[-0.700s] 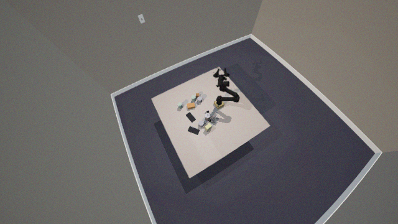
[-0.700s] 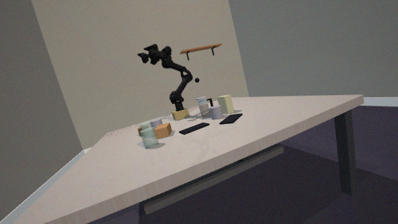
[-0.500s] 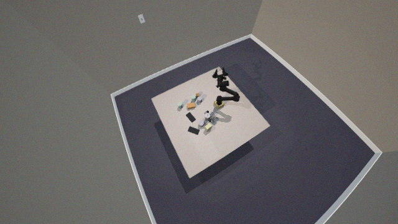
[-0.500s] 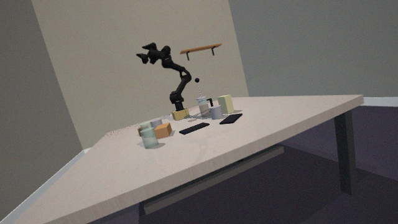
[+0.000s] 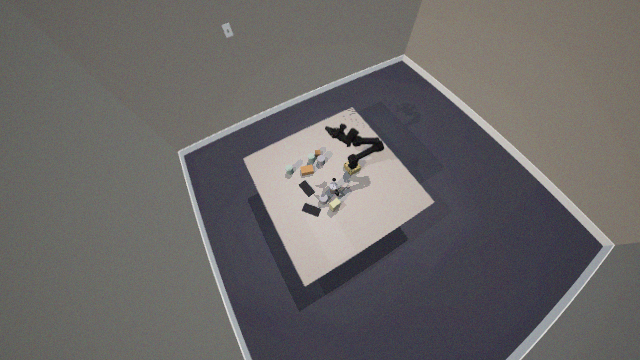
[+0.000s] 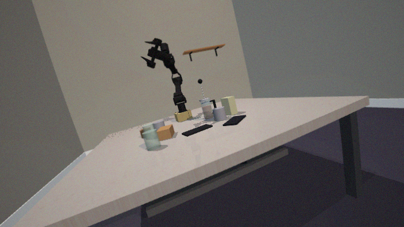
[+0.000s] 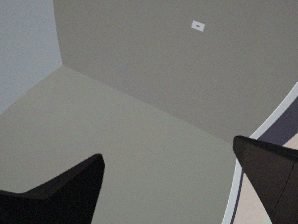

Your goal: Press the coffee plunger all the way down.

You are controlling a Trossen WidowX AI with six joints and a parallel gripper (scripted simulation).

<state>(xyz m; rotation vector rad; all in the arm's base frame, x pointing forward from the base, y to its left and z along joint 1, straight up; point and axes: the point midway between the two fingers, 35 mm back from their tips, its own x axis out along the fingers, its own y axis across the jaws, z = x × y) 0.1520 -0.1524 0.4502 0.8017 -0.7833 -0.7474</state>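
My gripper tip is 10 cm short of the coffee press, 29 cm to the right of it and 40 cm above it. The rest, counted from my gripper tip: orange box: 19 cm ahead, 3 cm to the right, 50 cm below; then pale yellow box: 17 cm ahead, 40 cm to the left, 47 cm below.
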